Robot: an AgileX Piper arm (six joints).
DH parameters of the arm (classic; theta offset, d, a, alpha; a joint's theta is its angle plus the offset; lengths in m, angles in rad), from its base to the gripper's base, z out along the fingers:
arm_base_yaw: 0 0.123 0 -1.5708
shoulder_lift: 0.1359 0 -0.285 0
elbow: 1.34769 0 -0.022 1.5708
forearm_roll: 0 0.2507 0 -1.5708
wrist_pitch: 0 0 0 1.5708
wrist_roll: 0 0.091 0 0
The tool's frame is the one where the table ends.
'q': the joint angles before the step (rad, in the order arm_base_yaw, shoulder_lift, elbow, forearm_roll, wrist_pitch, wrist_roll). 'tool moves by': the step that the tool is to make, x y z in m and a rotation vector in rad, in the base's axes. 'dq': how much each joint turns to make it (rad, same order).
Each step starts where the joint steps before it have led.
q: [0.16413 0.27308 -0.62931 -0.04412 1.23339 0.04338]
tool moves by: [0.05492 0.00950 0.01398 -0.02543 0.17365 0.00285]
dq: [0.00016 0.30392 -0.09038 0.00394 -0.03810 0.00017]
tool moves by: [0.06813 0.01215 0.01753 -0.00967 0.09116 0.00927]
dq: [-0.00018 0.31119 -0.16731 0.00960 -0.05264 -0.00720]
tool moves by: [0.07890 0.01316 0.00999 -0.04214 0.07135 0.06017]
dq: [0.00000 0.31716 -0.23327 0.00101 -0.00844 -0.06739]
